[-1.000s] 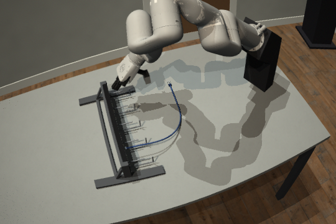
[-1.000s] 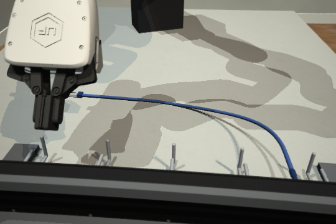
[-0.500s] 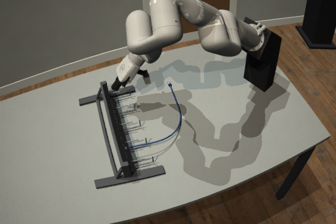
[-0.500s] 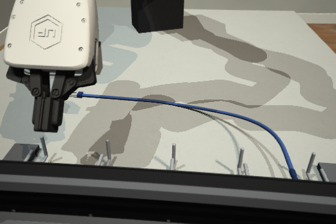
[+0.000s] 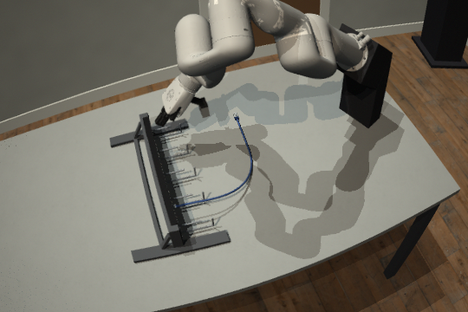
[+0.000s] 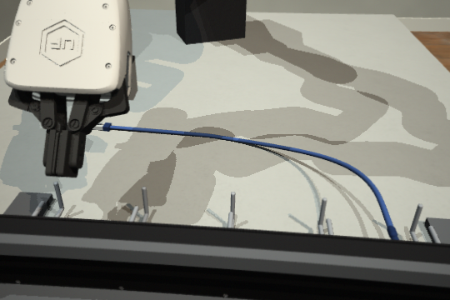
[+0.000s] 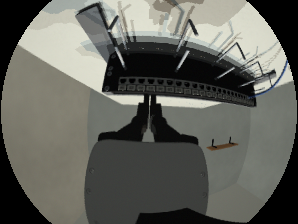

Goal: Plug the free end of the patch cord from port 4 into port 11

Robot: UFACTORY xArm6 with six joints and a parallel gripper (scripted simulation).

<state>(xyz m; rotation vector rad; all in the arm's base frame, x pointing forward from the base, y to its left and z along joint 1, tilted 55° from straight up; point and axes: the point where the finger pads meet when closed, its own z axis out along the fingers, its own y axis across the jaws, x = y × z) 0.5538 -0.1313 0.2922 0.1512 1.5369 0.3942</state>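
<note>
The plug lies 24 cm behind my hand, 14 cm to the right of it and 13 cm below it.
</note>
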